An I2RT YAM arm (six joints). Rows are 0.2 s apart.
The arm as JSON. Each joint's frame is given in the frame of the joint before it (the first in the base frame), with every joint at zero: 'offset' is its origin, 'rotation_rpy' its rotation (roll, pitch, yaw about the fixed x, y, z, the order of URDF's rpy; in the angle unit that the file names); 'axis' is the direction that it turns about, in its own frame. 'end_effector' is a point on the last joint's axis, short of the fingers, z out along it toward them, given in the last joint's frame.
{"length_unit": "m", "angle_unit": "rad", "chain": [
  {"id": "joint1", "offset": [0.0, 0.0, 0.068], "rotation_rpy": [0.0, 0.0, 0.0], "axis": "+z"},
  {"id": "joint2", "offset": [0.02, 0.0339, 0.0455], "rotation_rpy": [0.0, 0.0, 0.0], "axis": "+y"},
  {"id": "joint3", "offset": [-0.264, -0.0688, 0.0], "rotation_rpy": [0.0, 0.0, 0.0], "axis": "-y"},
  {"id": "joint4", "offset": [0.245, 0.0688, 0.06], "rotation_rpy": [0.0, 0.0, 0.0], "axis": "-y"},
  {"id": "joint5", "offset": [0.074, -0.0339, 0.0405], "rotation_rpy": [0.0, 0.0, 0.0], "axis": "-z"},
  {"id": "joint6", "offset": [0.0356, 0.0, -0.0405], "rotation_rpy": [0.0, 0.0, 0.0], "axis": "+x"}
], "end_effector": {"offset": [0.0, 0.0, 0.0], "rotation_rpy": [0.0, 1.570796, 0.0]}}
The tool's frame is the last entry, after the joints.
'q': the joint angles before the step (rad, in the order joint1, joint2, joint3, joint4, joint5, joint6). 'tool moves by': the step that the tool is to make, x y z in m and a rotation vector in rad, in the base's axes. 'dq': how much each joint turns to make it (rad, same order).
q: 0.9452 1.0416 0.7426 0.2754 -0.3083 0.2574
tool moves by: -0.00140 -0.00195 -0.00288 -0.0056 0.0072 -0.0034
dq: 0.0005 -0.0105 -0.0129 -0.0055 0.0038 0.0028
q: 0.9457 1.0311 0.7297 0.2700 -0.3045 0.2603
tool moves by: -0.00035 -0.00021 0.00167 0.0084 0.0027 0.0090
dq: -0.0007 -0.0016 0.0027 0.0031 -0.0099 0.0072
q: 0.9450 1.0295 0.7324 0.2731 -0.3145 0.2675
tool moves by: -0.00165 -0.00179 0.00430 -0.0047 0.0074 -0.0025
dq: 0.0018 -0.0120 0.0146 -0.0337 0.0042 0.0035
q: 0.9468 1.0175 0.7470 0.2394 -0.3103 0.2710
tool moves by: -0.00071 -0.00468 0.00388 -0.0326 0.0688 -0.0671
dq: 0.0003 -0.0204 0.0301 -0.1056 0.0651 0.0423
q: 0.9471 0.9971 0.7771 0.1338 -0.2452 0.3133
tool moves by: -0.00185 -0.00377 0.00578 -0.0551 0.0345 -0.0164
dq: -0.0006 -0.0123 0.0458 -0.1235 0.0162 -0.0024
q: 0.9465 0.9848 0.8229 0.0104 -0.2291 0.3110
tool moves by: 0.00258 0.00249 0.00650 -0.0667 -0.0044 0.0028
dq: -0.0023 0.0253 0.0629 -0.0990 0.0027 -0.0440
